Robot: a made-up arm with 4 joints.
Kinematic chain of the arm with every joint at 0, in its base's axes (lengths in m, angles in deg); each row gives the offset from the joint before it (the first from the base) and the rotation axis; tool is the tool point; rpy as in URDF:
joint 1: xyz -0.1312 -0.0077 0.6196 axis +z
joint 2: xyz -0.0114 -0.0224 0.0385 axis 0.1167 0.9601 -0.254
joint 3: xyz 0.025 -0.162 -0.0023 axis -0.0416 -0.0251 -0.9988
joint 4: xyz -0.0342 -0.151 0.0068 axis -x
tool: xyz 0.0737 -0.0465 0.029 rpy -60.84 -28 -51.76
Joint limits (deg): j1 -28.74..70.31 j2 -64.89..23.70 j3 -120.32..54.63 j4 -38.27..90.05
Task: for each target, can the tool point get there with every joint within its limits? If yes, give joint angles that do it. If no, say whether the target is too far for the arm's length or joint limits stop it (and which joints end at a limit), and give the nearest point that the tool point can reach.
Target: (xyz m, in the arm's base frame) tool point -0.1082 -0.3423 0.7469
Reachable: yes | joints -4.17 -18.04 3.11 55.73
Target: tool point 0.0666 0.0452 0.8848
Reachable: yes | joints 61.01 -56.66 -70.79 -16.82
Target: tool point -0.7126 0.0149 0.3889
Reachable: no: too far | nearest point -0.4143 -0.2298 0.6757 | short by 0.481 m
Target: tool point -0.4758 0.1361 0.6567
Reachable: no: joint limits stop it (at a limit: joint 1, joint 2, joint 3, joint 4) | nearest point -0.4215 -0.2165 0.7007 | short by 0.360 m
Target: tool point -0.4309 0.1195 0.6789
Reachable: no: joint limits stop it (at a limit: joint 1, joint 2, joint 3, joint 4) | nearest point -0.4215 -0.2165 0.7007 | short by 0.337 m
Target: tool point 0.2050 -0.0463 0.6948
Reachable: yes | joints 60.79 5.38 -30.63 41.97
